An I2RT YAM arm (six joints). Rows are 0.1 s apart.
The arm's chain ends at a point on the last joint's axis. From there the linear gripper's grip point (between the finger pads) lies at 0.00 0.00 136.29 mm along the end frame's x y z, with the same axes.
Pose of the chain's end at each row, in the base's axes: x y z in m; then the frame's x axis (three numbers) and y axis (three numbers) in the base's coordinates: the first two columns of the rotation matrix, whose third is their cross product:
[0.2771 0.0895 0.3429 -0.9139 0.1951 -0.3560 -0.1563 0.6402 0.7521]
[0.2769 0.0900 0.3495 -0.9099 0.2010 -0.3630 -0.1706 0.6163 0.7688]
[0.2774 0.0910 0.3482 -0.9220 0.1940 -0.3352 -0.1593 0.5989 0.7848]
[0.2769 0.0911 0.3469 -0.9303 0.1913 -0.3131 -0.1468 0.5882 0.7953]
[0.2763 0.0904 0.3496 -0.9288 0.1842 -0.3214 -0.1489 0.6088 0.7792]
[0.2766 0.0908 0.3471 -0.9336 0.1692 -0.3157 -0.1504 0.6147 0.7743]
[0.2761 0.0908 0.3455 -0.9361 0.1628 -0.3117 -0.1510 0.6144 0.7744]
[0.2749 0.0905 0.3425 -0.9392 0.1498 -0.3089 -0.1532 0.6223 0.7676]
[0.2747 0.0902 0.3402 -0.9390 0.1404 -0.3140 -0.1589 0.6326 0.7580]
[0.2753 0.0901 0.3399 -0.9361 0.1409 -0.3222 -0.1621 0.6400 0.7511]
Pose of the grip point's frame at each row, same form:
[0.3282 0.1908 0.2673 -0.9139 0.1951 -0.3560 -0.1563 0.6402 0.7521]
[0.3285 0.1938 0.2777 -0.9099 0.2010 -0.3630 -0.1706 0.6163 0.7688]
[0.3255 0.1969 0.2772 -0.9220 0.1940 -0.3352 -0.1593 0.5989 0.7848]
[0.3227 0.1982 0.2761 -0.9303 0.1913 -0.3131 -0.1468 0.5882 0.7953]
[0.3225 0.1956 0.2763 -0.9288 0.1842 -0.3214 -0.1489 0.6088 0.7792]
[0.3209 0.1958 0.2724 -0.9336 0.1692 -0.3157 -0.1504 0.6147 0.7743]
[0.3194 0.1960 0.2705 -0.9361 0.1628 -0.3117 -0.1510 0.6144 0.7744]
[0.3168 0.1952 0.2660 -0.9392 0.1498 -0.3089 -0.1532 0.6223 0.7676]
[0.3163 0.1940 0.2623 -0.9390 0.1404 -0.3140 -0.1589 0.6326 0.7580]
[0.3178 0.1930 0.2614 -0.9361 0.1409 -0.3222 -0.1621 0.6400 0.7511]

